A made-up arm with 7 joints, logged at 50 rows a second.
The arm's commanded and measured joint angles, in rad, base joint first. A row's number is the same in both.
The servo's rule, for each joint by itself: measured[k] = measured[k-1] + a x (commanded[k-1-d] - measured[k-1]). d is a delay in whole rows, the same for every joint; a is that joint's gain. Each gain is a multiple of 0.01, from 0.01 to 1. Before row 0 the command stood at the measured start. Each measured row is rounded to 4 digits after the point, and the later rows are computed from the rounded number. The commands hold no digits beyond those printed.
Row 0, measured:
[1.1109, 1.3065, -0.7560, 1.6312, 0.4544, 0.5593, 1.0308]
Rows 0 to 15, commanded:
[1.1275, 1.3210, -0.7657, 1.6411, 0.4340, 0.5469, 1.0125]
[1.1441, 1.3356, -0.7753, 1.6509, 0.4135, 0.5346, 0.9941]
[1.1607, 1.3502, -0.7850, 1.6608, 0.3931, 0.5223, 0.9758]
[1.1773, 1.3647, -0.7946, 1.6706, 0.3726, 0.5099, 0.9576]
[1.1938, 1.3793, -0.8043, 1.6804, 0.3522, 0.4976, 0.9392]
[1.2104, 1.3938, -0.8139, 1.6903, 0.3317, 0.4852, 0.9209]
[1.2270, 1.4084, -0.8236, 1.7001, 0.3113, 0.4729, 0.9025]
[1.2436, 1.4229, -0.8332, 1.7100, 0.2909, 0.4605, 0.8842]
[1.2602, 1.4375, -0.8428, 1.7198, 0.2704, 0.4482, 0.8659]
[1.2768, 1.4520, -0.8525, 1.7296, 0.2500, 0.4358, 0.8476]
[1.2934, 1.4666, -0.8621, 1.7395, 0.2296, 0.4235, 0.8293]
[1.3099, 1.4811, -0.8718, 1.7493, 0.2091, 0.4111, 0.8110]
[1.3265, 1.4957, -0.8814, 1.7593, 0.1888, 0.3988, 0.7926]
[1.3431, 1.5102, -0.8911, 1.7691, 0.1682, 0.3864, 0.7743]
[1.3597, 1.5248, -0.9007, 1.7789, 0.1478, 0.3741, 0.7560]
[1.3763, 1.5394, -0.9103, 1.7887, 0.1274, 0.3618, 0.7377]
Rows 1 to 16, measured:
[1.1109, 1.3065, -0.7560, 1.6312, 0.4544, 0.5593, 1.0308]
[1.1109, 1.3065, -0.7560, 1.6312, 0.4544, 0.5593, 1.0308]
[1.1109, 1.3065, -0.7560, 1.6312, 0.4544, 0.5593, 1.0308]
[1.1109, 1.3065, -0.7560, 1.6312, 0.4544, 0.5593, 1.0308]
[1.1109, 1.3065, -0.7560, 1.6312, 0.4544, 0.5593, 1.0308]
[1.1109, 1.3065, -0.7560, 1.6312, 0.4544, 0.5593, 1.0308]
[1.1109, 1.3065, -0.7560, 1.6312, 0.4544, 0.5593, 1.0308]
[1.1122, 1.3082, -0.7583, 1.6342, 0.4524, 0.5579, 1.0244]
[1.1148, 1.3115, -0.7624, 1.6392, 0.4485, 0.5553, 1.0138]
[1.1185, 1.3161, -0.7678, 1.6457, 0.4430, 0.5517, 1.0005]
[1.1232, 1.3219, -0.7742, 1.6532, 0.4360, 0.5471, 0.9855]
[1.1288, 1.3288, -0.7814, 1.6614, 0.4276, 0.5417, 0.9693]
[1.1353, 1.3366, -0.7892, 1.6701, 0.4180, 0.5355, 0.9524]
[1.1426, 1.3452, -0.7975, 1.6791, 0.4073, 0.5286, 0.9349]
[1.1507, 1.3545, -0.8061, 1.6884, 0.3957, 0.5211, 0.9172]
[1.1595, 1.3645, -0.8149, 1.6978, 0.3832, 0.5131, 0.8992]
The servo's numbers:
d 7
a 0.08 0.12 0.24 0.30 0.10 0.11 0.35

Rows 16 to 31, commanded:
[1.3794, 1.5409, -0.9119, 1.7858, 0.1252, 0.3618, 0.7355]
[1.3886, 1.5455, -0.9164, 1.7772, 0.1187, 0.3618, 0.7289]
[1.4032, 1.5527, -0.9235, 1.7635, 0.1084, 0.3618, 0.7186]
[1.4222, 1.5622, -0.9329, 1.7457, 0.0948, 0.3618, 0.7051]
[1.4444, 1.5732, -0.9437, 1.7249, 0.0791, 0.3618, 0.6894]
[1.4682, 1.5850, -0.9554, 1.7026, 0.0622, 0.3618, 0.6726]
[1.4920, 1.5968, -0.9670, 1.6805, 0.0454, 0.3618, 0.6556]
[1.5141, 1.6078, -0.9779, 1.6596, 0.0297, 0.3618, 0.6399]
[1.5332, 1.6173, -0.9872, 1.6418, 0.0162, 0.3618, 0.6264]
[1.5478, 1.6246, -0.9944, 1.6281, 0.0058, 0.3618, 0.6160]
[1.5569, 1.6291, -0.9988, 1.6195, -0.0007, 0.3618, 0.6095]
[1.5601, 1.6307, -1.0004, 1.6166, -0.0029, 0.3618, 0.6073]
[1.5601, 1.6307, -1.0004, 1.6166, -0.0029, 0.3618, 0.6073]
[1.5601, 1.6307, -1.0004, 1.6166, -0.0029, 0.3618, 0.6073]
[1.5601, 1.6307, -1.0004, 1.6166, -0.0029, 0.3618, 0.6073]
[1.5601, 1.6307, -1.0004, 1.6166, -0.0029, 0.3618, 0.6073]
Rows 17 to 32, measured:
[1.1689, 1.3750, -0.8239, 1.7073, 0.3699, 0.5046, 0.8811]
[1.1789, 1.3860, -0.8331, 1.7170, 0.3559, 0.4957, 0.8630]
[1.1894, 1.3974, -0.8424, 1.7267, 0.3412, 0.4864, 0.8448]
[1.2004, 1.4092, -0.8518, 1.7365, 0.3260, 0.4768, 0.8265]
[1.2118, 1.4213, -0.8612, 1.7463, 0.3102, 0.4669, 0.8082]
[1.2236, 1.4337, -0.8707, 1.7561, 0.2940, 0.4567, 0.7899]
[1.2358, 1.4464, -0.8802, 1.7659, 0.2773, 0.4463, 0.7716]
[1.2473, 1.4577, -0.8878, 1.7719, 0.2621, 0.4370, 0.7590]
[1.2586, 1.4682, -0.8947, 1.7735, 0.2478, 0.4287, 0.7485]
[1.2702, 1.4783, -0.9016, 1.7705, 0.2339, 0.4213, 0.7380]
[1.2824, 1.4884, -0.9091, 1.7631, 0.2200, 0.4148, 0.7265]
[1.2954, 1.4986, -0.9174, 1.7516, 0.2059, 0.4090, 0.7135]
[1.3092, 1.5090, -0.9265, 1.7369, 0.1915, 0.4038, 0.6992]
[1.3238, 1.5195, -0.9362, 1.7200, 0.1769, 0.3992, 0.6839]
[1.3390, 1.5301, -0.9462, 1.7019, 0.1622, 0.3951, 0.6685]
[1.3545, 1.5406, -0.9560, 1.6839, 0.1476, 0.3914, 0.6538]

